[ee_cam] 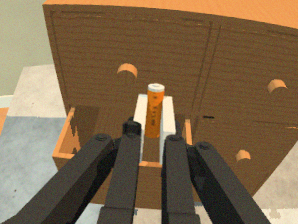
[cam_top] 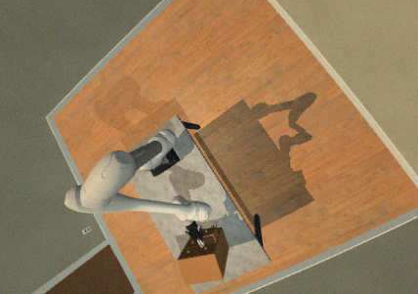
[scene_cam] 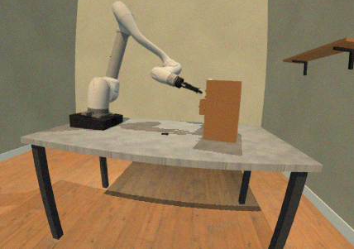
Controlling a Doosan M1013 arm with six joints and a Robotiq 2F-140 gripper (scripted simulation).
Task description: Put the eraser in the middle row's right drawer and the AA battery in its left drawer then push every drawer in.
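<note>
The orange AA battery lies 3 cm ahead of my hand and 1 cm below it. From my hand the other things lie so: eraser: 14 cm ahead, 13 cm below, 10 cm to the right.
</note>
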